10 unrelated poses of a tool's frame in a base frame.
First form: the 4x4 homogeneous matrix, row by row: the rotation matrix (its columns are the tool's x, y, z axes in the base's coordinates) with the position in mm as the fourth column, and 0 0 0 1 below. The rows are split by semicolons.
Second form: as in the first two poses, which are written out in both.
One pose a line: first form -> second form
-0.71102 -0.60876 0.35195 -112.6; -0.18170 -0.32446 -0.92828 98.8; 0.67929 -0.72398 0.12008 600.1; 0 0 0 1 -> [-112.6 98.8 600.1 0.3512 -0.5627 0.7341 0.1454]
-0.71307 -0.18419 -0.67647 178.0; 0.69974 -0.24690 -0.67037 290.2; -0.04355 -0.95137 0.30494 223.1; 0 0 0 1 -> [178.0 290.2 223.1 -0.2392 -0.5388 0.7525 0.2937]
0.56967 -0.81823 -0.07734 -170.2; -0.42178 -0.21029 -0.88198 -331.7; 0.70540 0.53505 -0.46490 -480.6; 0 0 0 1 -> [-170.2 -331.7 -480.6 0.7491 -0.4138 0.2096 0.4729]
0.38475 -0.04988 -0.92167 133.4; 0.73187 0.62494 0.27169 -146.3; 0.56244 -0.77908 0.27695 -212.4; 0 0 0 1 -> [133.4 -146.3 -212.4 -0.3474 -0.4907 0.2585 0.7561]
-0.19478 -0.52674 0.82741 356.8; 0.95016 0.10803 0.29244 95.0; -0.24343 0.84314 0.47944 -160.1; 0 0 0 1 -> [356.8 95.0 -160.1 0.2333 0.4537 0.6257 0.5901]
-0.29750 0.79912 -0.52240 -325.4; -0.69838 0.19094 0.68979 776.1; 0.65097 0.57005 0.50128 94.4; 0 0 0 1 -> [-325.4 776.1 94.4 -0.0507 -0.4968 -0.6340 0.5905]
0.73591 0.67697 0.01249 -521.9; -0.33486 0.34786 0.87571 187.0; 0.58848 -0.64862 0.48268 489.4; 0 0 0 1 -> [-521.9 187.0 489.4 -0.4758 -0.1798 -0.3158 0.8010]
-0.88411 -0.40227 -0.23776 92.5; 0.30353 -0.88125 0.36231 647.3; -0.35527 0.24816 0.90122 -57.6; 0 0 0 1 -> [92.5 647.3 -57.6 -0.1549 0.1594 0.9574 0.1843]
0.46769 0.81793 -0.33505 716.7; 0.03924 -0.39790 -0.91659 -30.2; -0.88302 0.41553 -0.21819 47.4; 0 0 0 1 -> [716.7 -30.2 47.4 0.7218 0.2969 -0.4219 0.4614]
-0.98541 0.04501 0.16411 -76.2; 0.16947 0.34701 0.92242 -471.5; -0.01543 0.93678 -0.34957 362.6; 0 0 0 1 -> [-76.2 -471.5 362.6 0.0655 0.8188 0.5676 0.0548]
